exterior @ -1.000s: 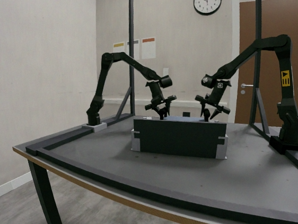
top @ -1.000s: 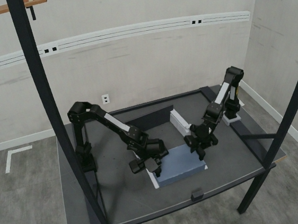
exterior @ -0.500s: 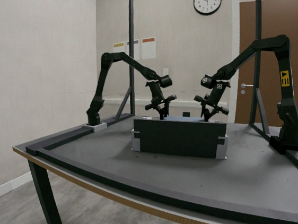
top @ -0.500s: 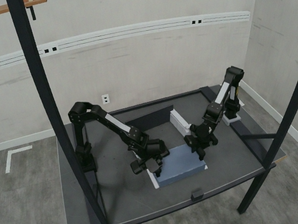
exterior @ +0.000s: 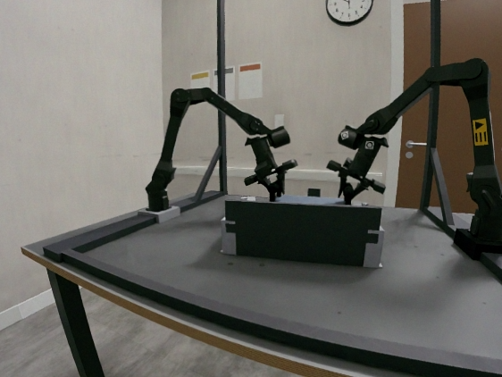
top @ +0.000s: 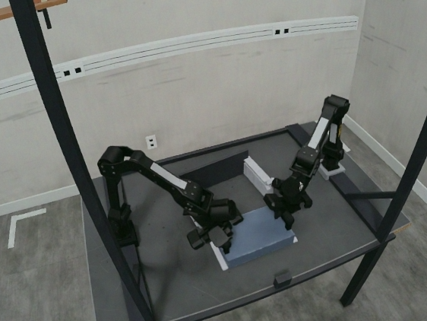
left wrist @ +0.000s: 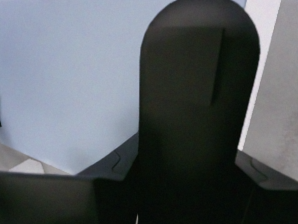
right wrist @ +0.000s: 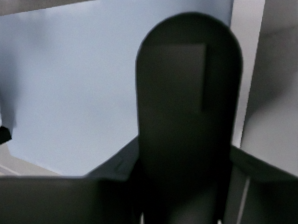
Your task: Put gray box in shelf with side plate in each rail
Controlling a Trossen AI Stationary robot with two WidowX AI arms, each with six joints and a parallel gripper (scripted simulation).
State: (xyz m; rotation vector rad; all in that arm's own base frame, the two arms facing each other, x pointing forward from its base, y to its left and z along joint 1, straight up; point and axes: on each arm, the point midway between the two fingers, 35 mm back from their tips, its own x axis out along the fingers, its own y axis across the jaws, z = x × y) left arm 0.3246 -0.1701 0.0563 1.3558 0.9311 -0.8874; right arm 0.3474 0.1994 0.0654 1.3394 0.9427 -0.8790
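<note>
My right gripper is now 120 mm to the right of the gray box and 50 mm above it. The rest, counted from my right hand: dark back panel: 320 mm ahead, 130 mm to the left, 10 mm below.
Right now the gray box is 12 cm to the right of my left hand and 5 cm below it. The rest, counted from my left hand: dark back panel: 32 cm ahead, 11 cm to the right, 1 cm below.
</note>
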